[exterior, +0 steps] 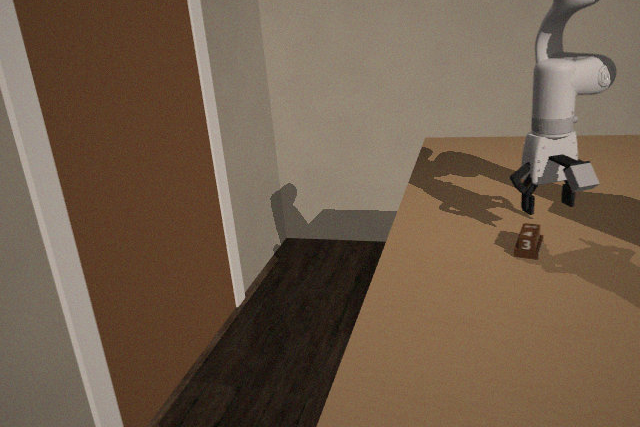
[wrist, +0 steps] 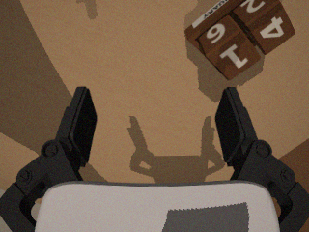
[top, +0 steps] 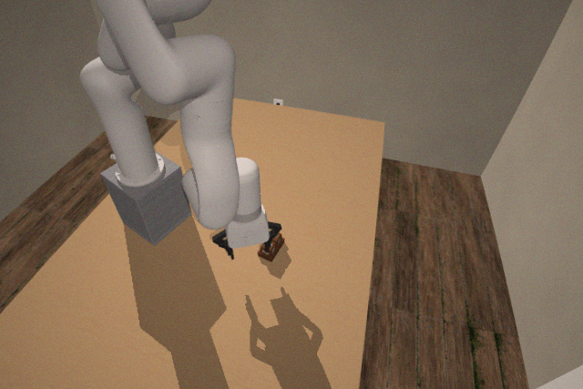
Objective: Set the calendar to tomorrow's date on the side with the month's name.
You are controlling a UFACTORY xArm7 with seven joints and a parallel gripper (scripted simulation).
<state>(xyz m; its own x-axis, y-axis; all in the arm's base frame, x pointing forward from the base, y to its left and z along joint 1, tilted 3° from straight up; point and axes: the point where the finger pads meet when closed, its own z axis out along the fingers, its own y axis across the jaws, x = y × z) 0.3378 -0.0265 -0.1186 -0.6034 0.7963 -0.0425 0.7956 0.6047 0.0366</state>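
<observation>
The digit cube lies 5 cm to the left of my hand, 5 cm below it and 3 cm ahead of it. From my hand the other things lie so: brown calendar tray 7 cm to the left, 6 cm below, 3 cm ahead.
</observation>
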